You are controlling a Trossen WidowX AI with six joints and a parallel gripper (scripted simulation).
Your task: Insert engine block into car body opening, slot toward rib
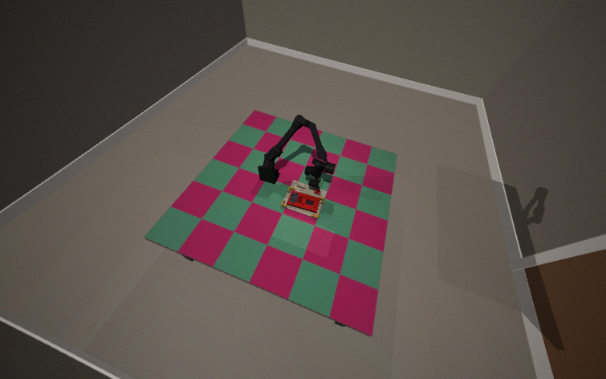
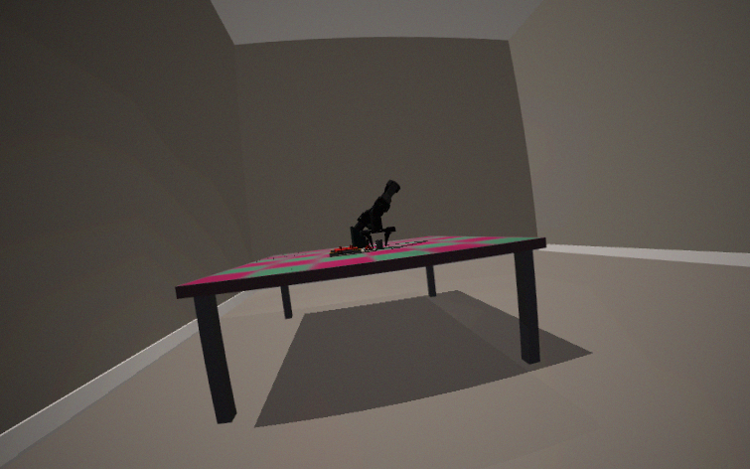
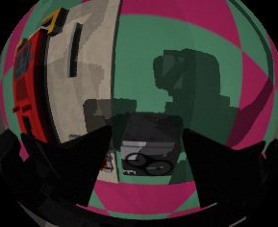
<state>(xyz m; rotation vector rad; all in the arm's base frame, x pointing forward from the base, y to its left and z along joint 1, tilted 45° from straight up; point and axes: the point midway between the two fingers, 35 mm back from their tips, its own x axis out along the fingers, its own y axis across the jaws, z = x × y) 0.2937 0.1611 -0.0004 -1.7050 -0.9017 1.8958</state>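
Now: the grey engine block 20 mm above my gripper tip.
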